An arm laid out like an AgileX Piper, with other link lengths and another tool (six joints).
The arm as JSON. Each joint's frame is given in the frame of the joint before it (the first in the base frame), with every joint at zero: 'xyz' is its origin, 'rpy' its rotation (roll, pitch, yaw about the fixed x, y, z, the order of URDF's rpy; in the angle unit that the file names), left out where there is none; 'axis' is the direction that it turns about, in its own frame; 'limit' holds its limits. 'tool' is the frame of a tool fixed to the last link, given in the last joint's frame.
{
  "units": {
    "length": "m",
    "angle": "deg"
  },
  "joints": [
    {
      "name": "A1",
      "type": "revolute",
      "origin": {
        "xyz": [
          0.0,
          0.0,
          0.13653
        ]
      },
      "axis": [
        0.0,
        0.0,
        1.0
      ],
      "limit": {
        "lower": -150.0,
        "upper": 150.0
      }
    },
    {
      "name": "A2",
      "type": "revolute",
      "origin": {
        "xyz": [
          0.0,
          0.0,
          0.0
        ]
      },
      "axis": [
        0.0,
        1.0,
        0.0
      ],
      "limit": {
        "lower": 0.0,
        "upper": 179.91
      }
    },
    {
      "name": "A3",
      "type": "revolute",
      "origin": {
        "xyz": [
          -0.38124,
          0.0,
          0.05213
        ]
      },
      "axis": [
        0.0,
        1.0,
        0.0
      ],
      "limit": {
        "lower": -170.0,
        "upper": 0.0
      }
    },
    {
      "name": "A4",
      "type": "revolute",
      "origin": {
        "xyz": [
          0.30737,
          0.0,
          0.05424
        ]
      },
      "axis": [
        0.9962,
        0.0,
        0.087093
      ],
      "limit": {
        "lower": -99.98,
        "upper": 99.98
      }
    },
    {
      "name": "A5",
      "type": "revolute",
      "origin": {
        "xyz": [
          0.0,
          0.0,
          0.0
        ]
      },
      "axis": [
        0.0,
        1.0,
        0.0
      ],
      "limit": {
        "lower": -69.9,
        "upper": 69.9
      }
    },
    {
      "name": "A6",
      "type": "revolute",
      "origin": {
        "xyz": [
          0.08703,
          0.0,
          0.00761
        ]
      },
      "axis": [
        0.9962,
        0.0,
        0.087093
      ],
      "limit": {
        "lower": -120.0,
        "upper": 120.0
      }
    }
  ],
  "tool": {
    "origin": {
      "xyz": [
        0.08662,
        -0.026,
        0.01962
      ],
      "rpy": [
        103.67,
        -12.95,
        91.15
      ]
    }
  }
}
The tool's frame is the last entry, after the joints.
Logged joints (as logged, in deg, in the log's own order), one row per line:
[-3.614 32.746 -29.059 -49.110 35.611 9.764]
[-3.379 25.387 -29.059 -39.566 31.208 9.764]
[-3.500 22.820 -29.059 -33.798 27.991 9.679]
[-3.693 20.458 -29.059 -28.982 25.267 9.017]
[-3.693 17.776 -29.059 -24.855 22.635 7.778]
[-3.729 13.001 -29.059 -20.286 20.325 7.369]
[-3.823 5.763 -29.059 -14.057 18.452 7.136]
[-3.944 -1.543 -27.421 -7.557 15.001 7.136]
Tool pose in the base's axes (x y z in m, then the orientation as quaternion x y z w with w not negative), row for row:
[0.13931 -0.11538 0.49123 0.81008 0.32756 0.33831 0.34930]
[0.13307 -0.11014 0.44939 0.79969 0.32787 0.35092 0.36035]
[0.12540 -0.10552 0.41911 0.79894 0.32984 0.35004 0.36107]
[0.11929 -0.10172 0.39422 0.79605 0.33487 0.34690 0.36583]
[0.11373 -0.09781 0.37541 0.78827 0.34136 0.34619 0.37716]
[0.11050 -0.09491 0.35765 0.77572 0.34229 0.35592 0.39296]
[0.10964 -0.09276 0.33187 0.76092 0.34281 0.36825 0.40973]
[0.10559 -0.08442 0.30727 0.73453 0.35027 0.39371 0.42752]
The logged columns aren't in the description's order. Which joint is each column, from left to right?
Columns, left to right: A4, A5, A1, A3, A2, A6.
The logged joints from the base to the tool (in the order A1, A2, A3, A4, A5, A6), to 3 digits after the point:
[-29.059 35.611 -49.110 -3.614 32.746 9.764]
[-29.059 31.208 -39.566 -3.379 25.387 9.764]
[-29.059 27.991 -33.798 -3.500 22.820 9.679]
[-29.059 25.267 -28.982 -3.693 20.458 9.017]
[-29.059 22.635 -24.855 -3.693 17.776 7.778]
[-29.059 20.325 -20.286 -3.729 13.001 7.369]
[-29.059 18.452 -14.057 -3.823 5.763 7.136]
[-27.421 15.001 -7.557 -3.944 -1.543 7.136]

